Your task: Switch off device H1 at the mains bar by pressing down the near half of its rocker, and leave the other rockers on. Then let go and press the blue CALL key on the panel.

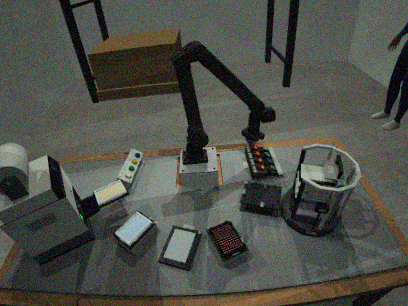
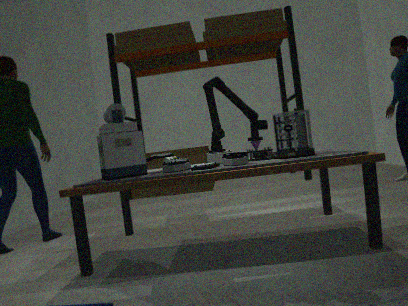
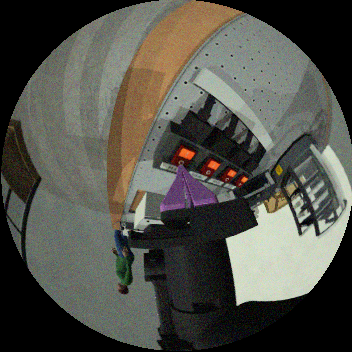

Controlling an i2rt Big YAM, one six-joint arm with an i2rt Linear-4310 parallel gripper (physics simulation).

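Where they show: gripper, fingertip midpoint: [image 1: 251, 148] [image 3: 180, 167]; arm's base, origin of the base link: [image 1: 195, 157] [image 2: 217, 151].
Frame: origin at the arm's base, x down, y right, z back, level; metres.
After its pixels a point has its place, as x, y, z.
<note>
The mains bar [image 1: 258, 161] @(0.028, -0.305, -0.049) [image 3: 200, 172] @(0.025, -0.298, 0.021) stands at the back right of the table, with several black plugs behind its row of rockers. The H1 rocker [image 3: 185, 156] @(0.027, -0.316, 0.059) is at the end of the row and its far half is lit orange. The other rockers [image 3: 211, 167] @(0.026, -0.314, 0.011) also show lit orange halves. My gripper [image 1: 251, 145] @(0.025, -0.296, 0.056) [image 2: 256, 147] @(0.025, -0.296, 0.056) [image 3: 180, 167] @(0.025, -0.296, 0.056) is shut and empty. Its purple tips are at the near half of the H1 rocker; contact cannot be told. The panel [image 1: 130, 167] @(0.005, 0.323, -0.011) is at the back left, with a blue key [image 1: 137, 155] @(0.009, 0.299, 0.082) at its far end.
The arm's base [image 1: 199, 172] @(0.003, -0.012, -0.102) stands between panel and mains bar. A dark box [image 1: 261, 198] @(0.017, -0.254, -0.285) and a round clear-walled machine [image 1: 311, 227] @(0.029, -0.411, -0.451) are near the bar. A large grey machine [image 1: 47, 220] @(-0.133, 0.546, -0.405) with an extended tray [image 1: 111, 193] @(-0.035, 0.370, -0.210) stands at left. Several plates lie toward the front.
</note>
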